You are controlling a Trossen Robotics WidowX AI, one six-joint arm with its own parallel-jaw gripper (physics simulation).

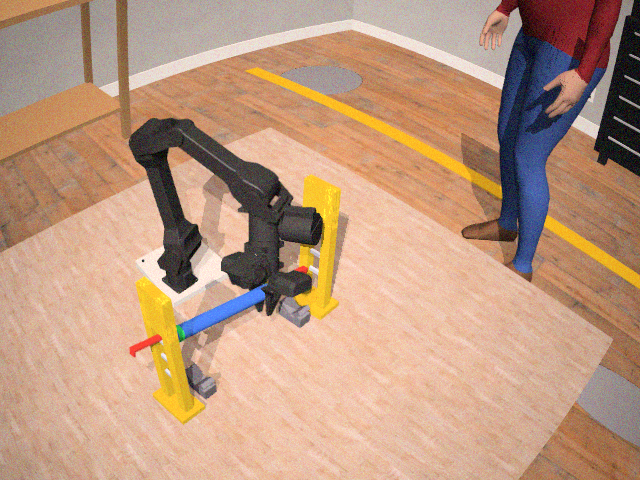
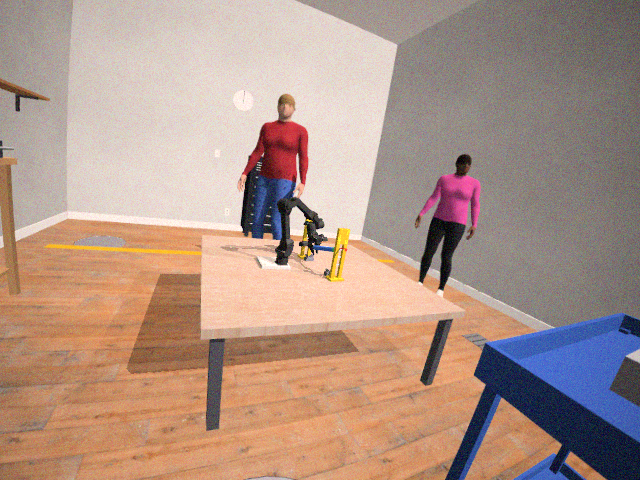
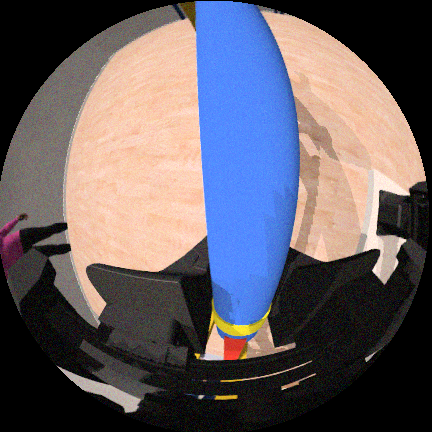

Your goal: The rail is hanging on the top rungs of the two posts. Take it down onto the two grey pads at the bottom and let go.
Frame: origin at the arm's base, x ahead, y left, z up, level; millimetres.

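Seen in the pictures: gripper, fingertip midpoint: (image 1: 264,313) (image 2: 315,254); arm's base at its link origin: (image 1: 179,280) (image 2: 281,263) (image 3: 387,213).
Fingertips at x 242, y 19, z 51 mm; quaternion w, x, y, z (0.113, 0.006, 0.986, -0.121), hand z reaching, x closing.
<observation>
Offsets run from my fingertips to a thing's top centre. Level surfaces: height alone.
The rail, a blue bar (image 1: 222,313) (image 2: 324,249) (image 3: 247,150) with a green band, a yellow band and red ends, runs between two yellow posts {145 mm left, 9 mm ahead, 231 mm up} (image 1: 328,242) {254 mm right, 2 mm back, 231 mm up} (image 1: 160,320) (image 2: 341,253). At the near post, its red end passes through the post above two visible white rungs. At the far post, its red end is beside white rungs; contact there is unclear. My gripper (image 1: 264,307) (image 3: 233,234) is shut on the blue bar, nearer the far post. The rail is well above the two grey pads {83 mm left, 7 mm ahead, 26 mm down} (image 1: 294,311) {192 mm right, 1 mm back, 26 mm down} (image 1: 201,381), which lie low beside the post feet.
The black arm rises from a white base plate (image 1: 149,260) (image 2: 266,263) behind the rail. The wooden table top {69 mm down} (image 1: 413,361) (image 2: 289,304) carries the posts. A person in red (image 1: 563,25) (image 2: 281,149) and one in pink (image 2: 457,198) stand beyond the table. A blue cart (image 2: 558,372) stands at the right.
</observation>
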